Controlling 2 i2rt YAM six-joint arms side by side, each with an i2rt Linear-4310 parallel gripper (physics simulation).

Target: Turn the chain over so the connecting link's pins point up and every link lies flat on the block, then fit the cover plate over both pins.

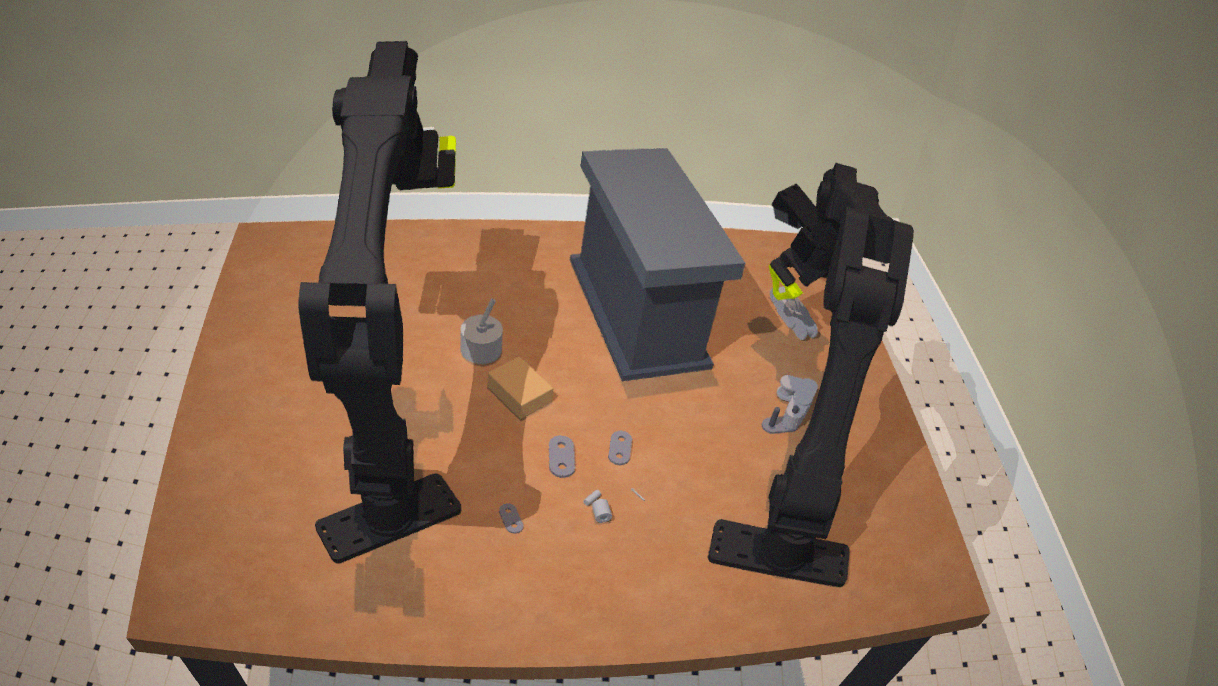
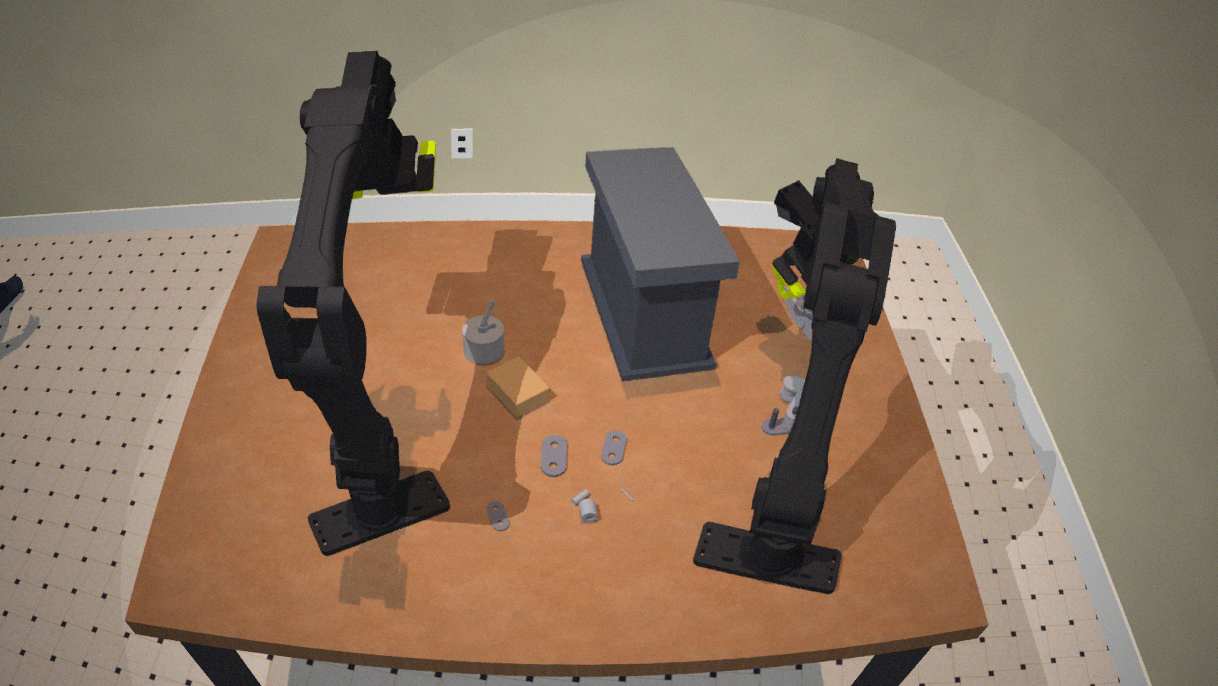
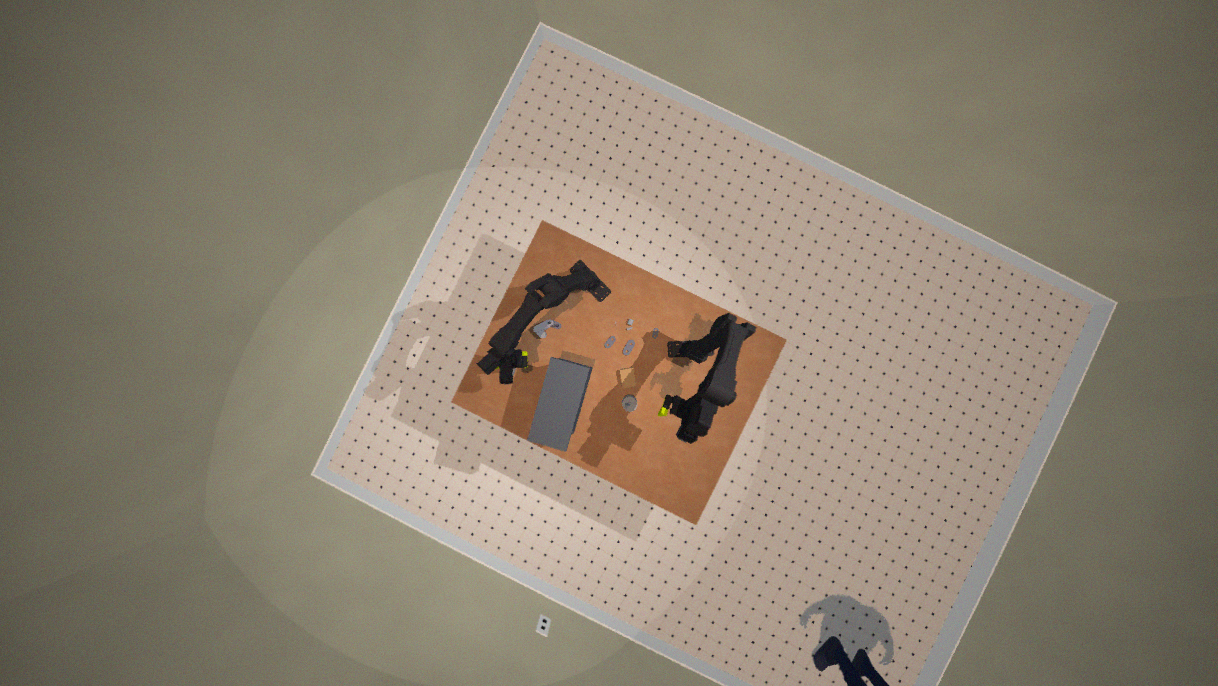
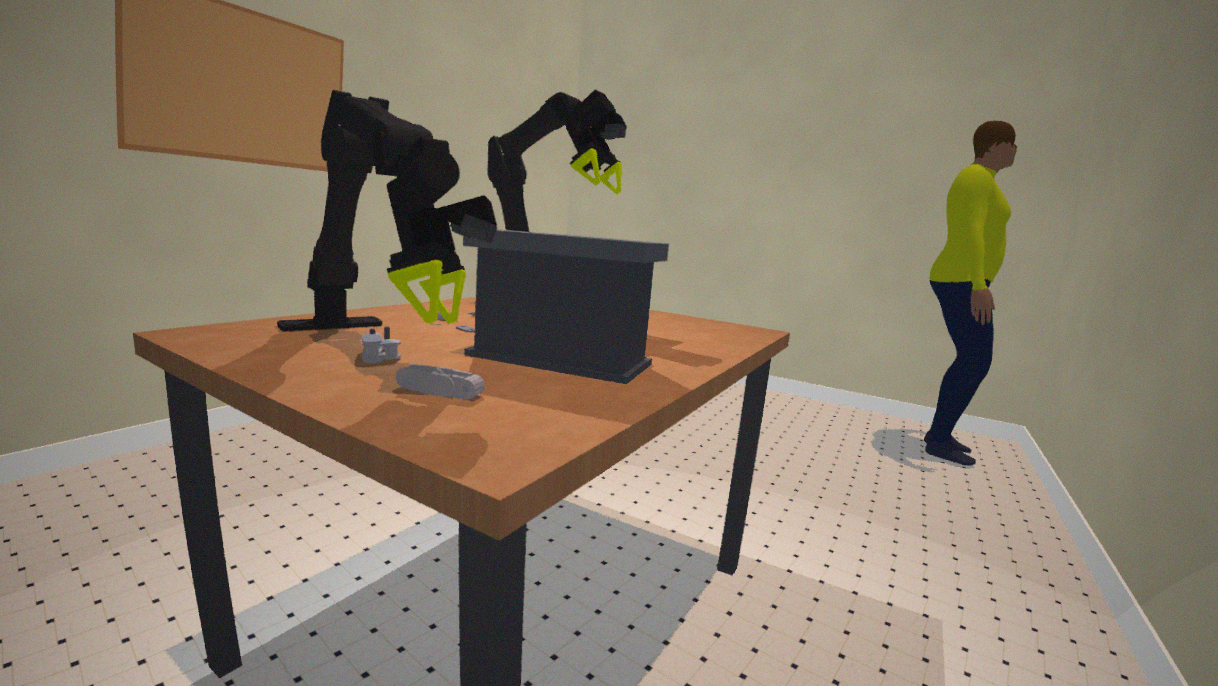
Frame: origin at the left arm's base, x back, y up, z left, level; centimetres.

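Seen in the pictures: left gripper, between the fingertips: (image 1: 407, 185) (image 2: 395, 189) (image 3: 671, 421) (image 4: 608, 188); right gripper, between the fingertips: (image 1: 796, 284) (image 2: 803, 283) (image 4: 442, 322); left arm's base, origin of its link: (image 1: 387, 519) (image 2: 377, 515) (image 3: 690, 348); right arm's base, origin of its link: (image 1: 780, 556) (image 2: 768, 560) (image 3: 590, 281) (image 4: 331, 325).
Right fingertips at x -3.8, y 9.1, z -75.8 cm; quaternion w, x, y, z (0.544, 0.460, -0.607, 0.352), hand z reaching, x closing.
Observation:
Pixels of each thing's top centre, then the offset from my right fingertips to it. "spot": a spot on its surface instead. Level surfaces: height alone.
- long grey body, centre of its top: (image 4: 439, 370) (image 2: 805, 305) (image 1: 795, 305) dx -0.6, dy -6.1, dz -2.7 cm
- grey piece with upright pins, a spot on its surface: (image 4: 379, 349) spot: dx +15.8, dy -8.3, dz +14.2 cm
- tall dark grey block, centre of its top: (image 2: 657, 201) (image 1: 658, 201) (image 4: 567, 235) (image 3: 558, 404) dx -14.5, dy +12.9, dz +20.9 cm
- grey cylinder with a rod, centre of its top: (image 1: 482, 304) (image 2: 482, 305) (image 3: 630, 406) dx -18.6, dy -0.1, dz +48.1 cm
- tan block, centre of its top: (image 1: 520, 379) (image 2: 517, 379) (image 3: 627, 378) dx -7.6, dy -6.1, dz +47.7 cm
- thin pin, centre of its top: (image 1: 638, 494) dx +16.1, dy -8.9, dz +43.6 cm
- table, height of its surface: dy -9.1 cm
A long grey body (image 1: 799, 320) (image 4: 438, 380), with crossing details on its side, lies near the table's edge. I cannot tell its separate links. A grey piece with upright pins (image 1: 796, 409) (image 4: 379, 349) (image 3: 543, 328) stands beside it. Flat two-hole plates lie mid-table: a larger one (image 1: 561, 455) (image 2: 554, 455), a second one (image 1: 620, 448) (image 2: 613, 448) and a small dark one (image 1: 511, 518). Which is the cover plate is unclear. My right gripper (image 4: 440, 320) (image 1: 785, 288) is open and empty, above the long body. My left gripper (image 4: 606, 185) is open and empty, high over the far side.
A tall dark grey block (image 1: 673, 221) (image 4: 558, 306) stands between the arms. A grey cylinder with a rod (image 1: 481, 340), a tan block (image 1: 519, 388), small cylinders (image 1: 601, 510) and a thin pin (image 1: 638, 494) lie on the table (image 1: 596, 596). A person (image 4: 971, 230) stands away from it.

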